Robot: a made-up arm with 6 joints.
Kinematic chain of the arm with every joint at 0, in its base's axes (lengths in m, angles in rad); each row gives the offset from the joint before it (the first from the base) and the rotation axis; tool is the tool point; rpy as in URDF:
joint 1: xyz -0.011 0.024 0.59 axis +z
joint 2: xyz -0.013 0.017 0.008 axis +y
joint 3: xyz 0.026 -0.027 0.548 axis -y
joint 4: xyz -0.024 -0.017 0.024 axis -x
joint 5: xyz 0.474 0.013 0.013 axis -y
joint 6: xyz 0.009 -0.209 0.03 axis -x
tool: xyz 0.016 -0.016 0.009 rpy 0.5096 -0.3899 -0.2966
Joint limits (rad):
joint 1: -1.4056..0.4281
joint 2: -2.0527..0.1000
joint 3: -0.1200..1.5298
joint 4: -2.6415..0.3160
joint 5: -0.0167..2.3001
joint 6: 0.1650..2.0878
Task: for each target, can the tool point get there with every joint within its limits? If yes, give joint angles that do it. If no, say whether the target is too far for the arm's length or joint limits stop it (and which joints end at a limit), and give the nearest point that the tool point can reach.
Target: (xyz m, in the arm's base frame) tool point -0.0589 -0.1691 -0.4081
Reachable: no: joint limits stop it (at a limit: joint 1, joint 2, joint 3, joint 4) | nearest point -0.6843 -0.5023 0.0588 | short by 0.849 m
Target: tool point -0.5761 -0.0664 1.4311
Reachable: yes | joints -0.2580 -0.7641 0.9384 0.0363 0.7971 0.4167
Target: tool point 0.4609 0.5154 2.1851
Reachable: no: too far | nearest point 0.2254 0.2418 1.5798 | short by 0.705 m
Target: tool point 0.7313 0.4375 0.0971
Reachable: no: joint limits stop it (at a limit: joint 1, joint 2, joint 3, joint 5, joint 6) | nearest point 0.4362 0.2242 0.8496 | short by 0.836 m
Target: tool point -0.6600 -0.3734 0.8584
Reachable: yes | joints 0.2631 -1.7922 0.2379 -0.2016 2.0248 1.4638
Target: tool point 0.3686 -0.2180 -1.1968
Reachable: no: too far | nearest point -0.6921 -0.5081 0.0481 | short by 1.661 m
